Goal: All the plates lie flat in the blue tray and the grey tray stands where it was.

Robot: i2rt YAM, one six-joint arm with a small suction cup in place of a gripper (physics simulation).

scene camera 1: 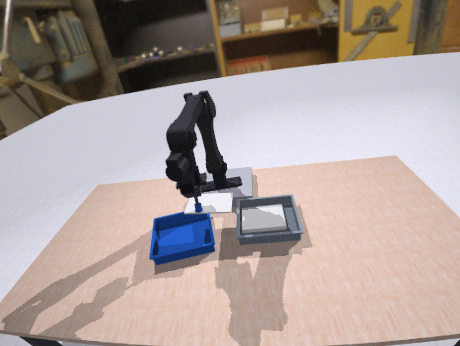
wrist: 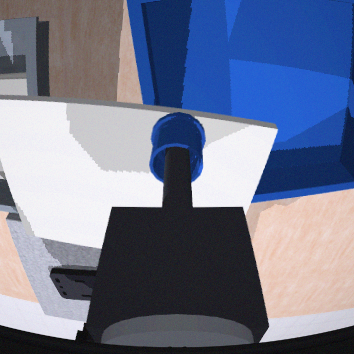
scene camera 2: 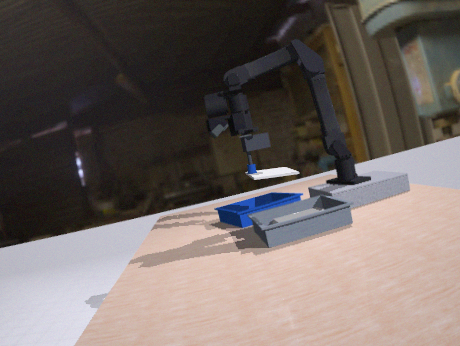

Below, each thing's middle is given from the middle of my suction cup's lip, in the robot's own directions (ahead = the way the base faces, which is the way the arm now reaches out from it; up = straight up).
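Blue tray (scene camera 1: 177,236): my suction cup 10 cm to the left of it, 2 cm past it, 13 cm above it. Grey tray (scene camera 2: 337,213): 2 cm behind my suction cup, 25 cm to the left of it, 13 cm below it. Going by their middles, blue tray nearest to my suction cup of the things named here.
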